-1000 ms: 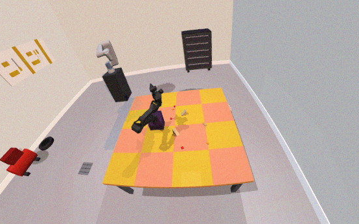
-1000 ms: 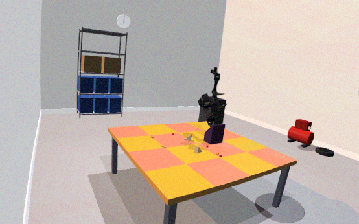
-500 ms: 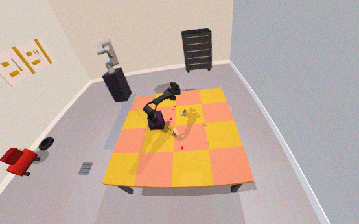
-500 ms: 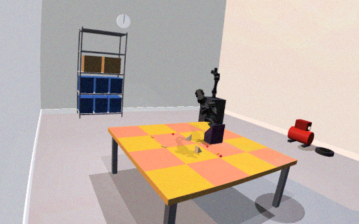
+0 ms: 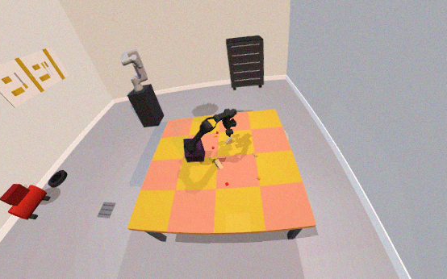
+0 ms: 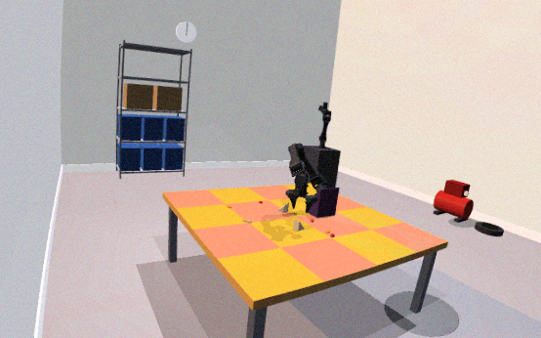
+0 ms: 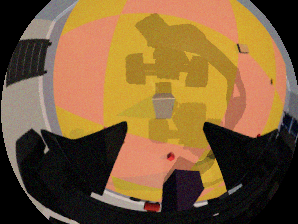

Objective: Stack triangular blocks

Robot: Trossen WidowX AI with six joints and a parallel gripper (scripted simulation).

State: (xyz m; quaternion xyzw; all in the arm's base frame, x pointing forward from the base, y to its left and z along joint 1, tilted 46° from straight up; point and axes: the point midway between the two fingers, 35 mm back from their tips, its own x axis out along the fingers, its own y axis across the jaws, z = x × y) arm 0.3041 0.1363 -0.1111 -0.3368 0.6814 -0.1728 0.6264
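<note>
Now: gripper tip 90 mm above the triangular block.
</note>
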